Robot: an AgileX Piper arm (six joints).
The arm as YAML. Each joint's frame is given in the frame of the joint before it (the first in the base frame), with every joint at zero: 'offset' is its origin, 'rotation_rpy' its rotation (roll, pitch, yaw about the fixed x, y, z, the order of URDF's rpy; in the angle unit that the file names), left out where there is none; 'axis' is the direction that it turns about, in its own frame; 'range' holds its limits. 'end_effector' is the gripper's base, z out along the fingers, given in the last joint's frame.
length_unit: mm
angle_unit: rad
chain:
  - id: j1
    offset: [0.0, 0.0, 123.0]
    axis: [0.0, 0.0, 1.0]
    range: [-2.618, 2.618]
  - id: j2
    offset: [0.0, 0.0, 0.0]
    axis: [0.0, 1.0, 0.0]
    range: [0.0, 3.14]
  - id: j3
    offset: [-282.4, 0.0, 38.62]
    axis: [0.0, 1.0, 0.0]
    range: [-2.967, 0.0]
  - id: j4
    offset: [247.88, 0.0, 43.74]
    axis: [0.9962, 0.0, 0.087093]
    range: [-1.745, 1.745]
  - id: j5
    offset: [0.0, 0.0, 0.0]
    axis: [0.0, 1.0, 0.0]
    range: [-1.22, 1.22]
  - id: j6
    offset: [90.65, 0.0, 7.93]
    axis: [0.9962, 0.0, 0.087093]
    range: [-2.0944, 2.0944]
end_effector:
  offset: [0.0, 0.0, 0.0]
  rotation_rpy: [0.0, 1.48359, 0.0]
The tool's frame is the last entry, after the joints.
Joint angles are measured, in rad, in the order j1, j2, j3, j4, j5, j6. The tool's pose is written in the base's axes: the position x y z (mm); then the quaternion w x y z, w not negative. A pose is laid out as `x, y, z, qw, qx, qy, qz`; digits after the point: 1 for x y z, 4 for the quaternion.
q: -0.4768 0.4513 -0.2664 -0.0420 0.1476 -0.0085
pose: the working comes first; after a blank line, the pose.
Where each joint sits with the arm in this pose, in the base's axes (m; each line is computed from the numbers above, not from the rounded line before):
j1: 0.0000 0.0000 0.1230
j2: 0.0000 0.0000 0.1230
j3: -0.2108 0.1089 0.2809
j4: 0.0128 -0.0066 0.2783
j5: 0.0128 -0.0066 0.2783
j6: 0.0910 -0.0476 0.2563
the tool: 0.0910 -0.0476 0.2563

91.0, -47.6, 256.3, 0.5935, 0.1688, 0.7700, -0.1626
